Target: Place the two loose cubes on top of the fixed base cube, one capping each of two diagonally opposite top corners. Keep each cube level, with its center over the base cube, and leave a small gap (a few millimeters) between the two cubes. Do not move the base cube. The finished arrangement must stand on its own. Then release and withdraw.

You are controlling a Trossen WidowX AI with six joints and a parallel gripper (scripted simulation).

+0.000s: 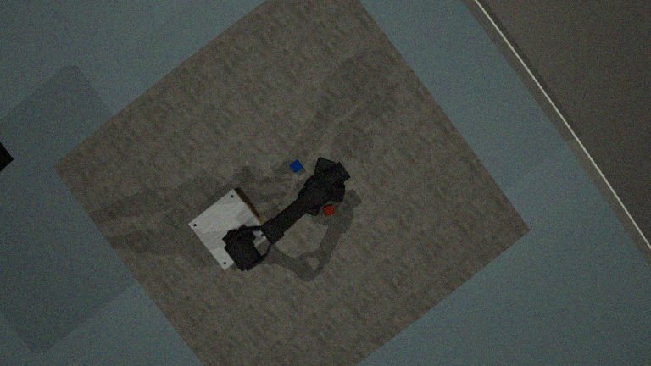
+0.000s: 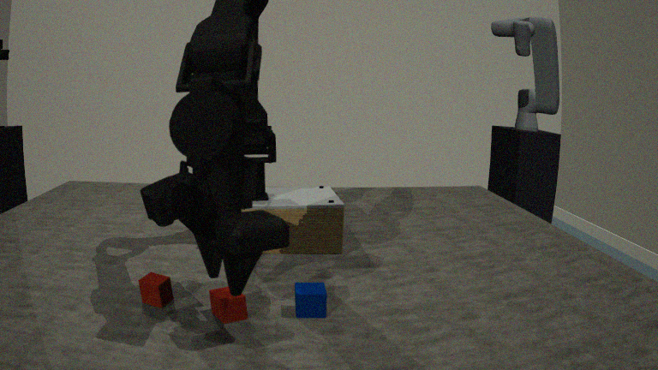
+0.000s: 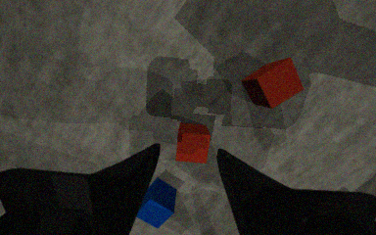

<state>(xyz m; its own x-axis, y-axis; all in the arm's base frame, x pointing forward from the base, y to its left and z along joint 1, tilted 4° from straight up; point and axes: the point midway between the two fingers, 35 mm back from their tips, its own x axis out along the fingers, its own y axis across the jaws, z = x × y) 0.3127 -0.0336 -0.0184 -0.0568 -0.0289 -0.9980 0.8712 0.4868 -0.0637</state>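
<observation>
Now: the blue cube 2 cm behind my gripper tip, 10 cm to the left of it and 3 cm below it.
</observation>
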